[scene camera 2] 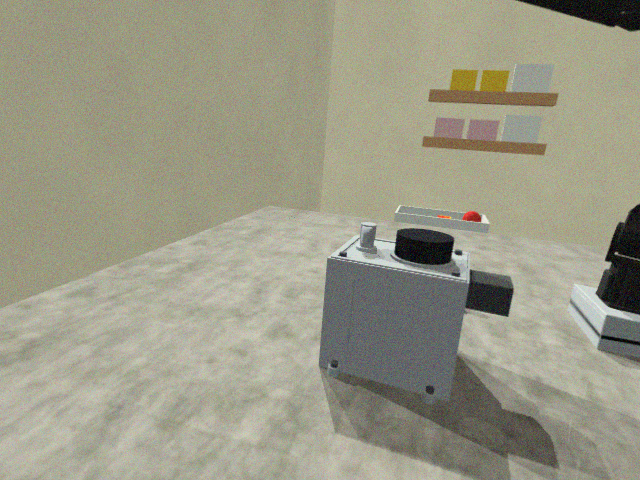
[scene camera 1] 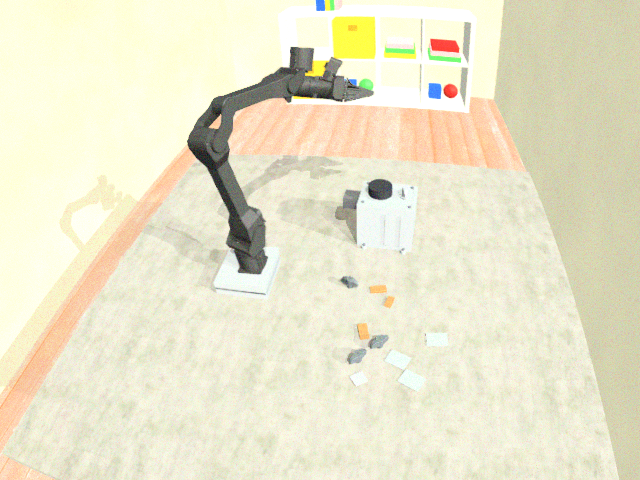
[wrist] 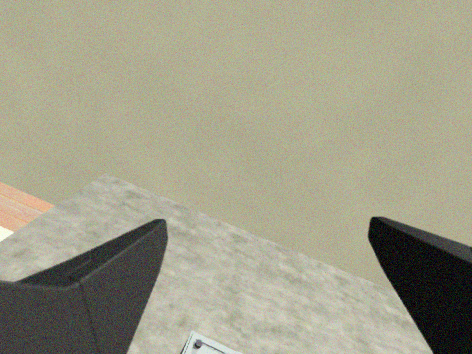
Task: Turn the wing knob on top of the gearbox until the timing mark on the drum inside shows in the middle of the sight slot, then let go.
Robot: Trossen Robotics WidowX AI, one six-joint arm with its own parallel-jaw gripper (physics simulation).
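Places are measured from the arm's base along level axes (x ahead, y left, z up), in metres.
Pixels of known places: gripper, fingertip midpoint: [scene camera 1: 373, 93] [wrist: 267, 228]; arm's base at its link origin: [scene camera 2: 626, 305] [scene camera 1: 253, 264].
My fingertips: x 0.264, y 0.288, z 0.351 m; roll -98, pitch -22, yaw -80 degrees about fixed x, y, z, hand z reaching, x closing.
Ahead of a thing's pixels: the offset from my fingertips to its top centre. "spot": to the spot under its first point.
The pale grey gearbox {0.025 m ahead, 0.059 m right, 0.228 m down} [scene camera 1: 385, 227] [scene camera 2: 392, 320] stands upright on the mat; one corner of it shows at the bottom edge of the wrist view. The small light-grey wing knob {0.093 m ahead, 0.061 m right, 0.228 m down} [scene camera 1: 404, 193] [scene camera 2: 367, 236] stands upright on its top, beside a wide black round cap {spot: 0.028 m ahead, 0.079 m right, 0.235 m down} [scene camera 1: 380, 189] [scene camera 2: 424, 245]. My gripper [scene camera 1: 365, 93] [wrist: 267, 228] is open and empty, raised high and well away from the knob, pointing roughly sideways. In scene camera 2 part of the dark arm shows at the top right. I cannot make out the sight slot or the drum's timing mark.
A dark block {spot: 0.049 m back, 0.078 m right, 0.275 m down} [scene camera 1: 351, 199] [scene camera 2: 490, 292] sticks out from the gearbox's side. Grey stones, orange pieces and pale tiles lie toward the front in scene camera 1. A white tray [scene camera 2: 442, 223] with a red ball stands behind the gearbox in scene camera 2.
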